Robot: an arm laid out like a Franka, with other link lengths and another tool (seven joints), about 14 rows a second.
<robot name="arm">
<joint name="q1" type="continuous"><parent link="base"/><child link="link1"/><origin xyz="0.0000 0.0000 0.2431"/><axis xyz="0 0 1"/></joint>
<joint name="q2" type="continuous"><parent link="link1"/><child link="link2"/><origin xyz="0.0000 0.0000 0.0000"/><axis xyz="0 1 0"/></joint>
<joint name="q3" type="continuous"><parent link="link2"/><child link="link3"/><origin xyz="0.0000 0.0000 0.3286"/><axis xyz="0 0 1"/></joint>
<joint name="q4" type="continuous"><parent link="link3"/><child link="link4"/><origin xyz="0.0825 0.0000 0.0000"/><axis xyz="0 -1 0"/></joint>
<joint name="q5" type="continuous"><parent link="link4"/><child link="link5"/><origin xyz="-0.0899 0.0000 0.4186"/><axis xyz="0 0 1"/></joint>
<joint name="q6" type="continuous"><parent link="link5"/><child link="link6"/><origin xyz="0.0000 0.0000 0.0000"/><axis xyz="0 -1 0"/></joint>
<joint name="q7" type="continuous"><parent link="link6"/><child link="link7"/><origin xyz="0.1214 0.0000 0.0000"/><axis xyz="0 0 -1"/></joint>
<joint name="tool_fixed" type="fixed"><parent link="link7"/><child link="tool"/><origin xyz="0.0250 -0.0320 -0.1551" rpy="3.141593 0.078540 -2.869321"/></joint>
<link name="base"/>
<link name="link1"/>
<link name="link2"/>
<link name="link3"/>
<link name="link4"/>
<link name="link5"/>
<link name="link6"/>
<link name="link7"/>
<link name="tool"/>
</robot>
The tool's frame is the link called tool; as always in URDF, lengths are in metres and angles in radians. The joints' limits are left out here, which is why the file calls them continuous.
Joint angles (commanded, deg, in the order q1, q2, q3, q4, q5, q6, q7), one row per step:
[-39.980 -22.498 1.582 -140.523 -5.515 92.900 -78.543]
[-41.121 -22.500 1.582 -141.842 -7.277 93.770 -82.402]
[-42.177 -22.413 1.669 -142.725 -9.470 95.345 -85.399]
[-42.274 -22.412 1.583 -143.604 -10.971 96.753 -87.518]
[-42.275 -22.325 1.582 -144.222 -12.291 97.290 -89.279]
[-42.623 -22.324 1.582 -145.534 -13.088 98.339 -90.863]
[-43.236 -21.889 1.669 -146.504 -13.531 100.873 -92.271]
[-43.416 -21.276 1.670 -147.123 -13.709 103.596 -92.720]
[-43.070 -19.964 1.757 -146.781 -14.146 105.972 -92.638]
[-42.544 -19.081 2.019 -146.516 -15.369 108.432 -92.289]
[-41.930 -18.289 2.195 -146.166 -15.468 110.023 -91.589]
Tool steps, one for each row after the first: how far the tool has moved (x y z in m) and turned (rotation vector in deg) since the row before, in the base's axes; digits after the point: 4 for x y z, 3 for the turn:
[-0.0112 -0.0046 -0.0098 0.696 0.630 3.246]
[-0.0073 -0.0076 -0.0058 -0.494 0.274 2.999]
[-0.0029 -0.0016 -0.0053 -0.263 0.093 2.703]
[-0.0032 0.0003 -0.0049 0.096 0.652 2.348]
[-0.0059 0.0011 -0.0094 0.502 0.433 1.675]
[-0.0003 -0.0031 -0.0079 -0.104 -0.867 1.463]
[0.0040 -0.0028 -0.0061 -0.561 -1.242 0.871]
[0.0100 -0.0031 -0.0038 -0.922 -0.984 1.101]
[0.0110 -0.0020 -0.0010 -1.784 -0.878 1.721]
[0.0103 0.0007 -0.0009 -0.862 -0.933 0.555]

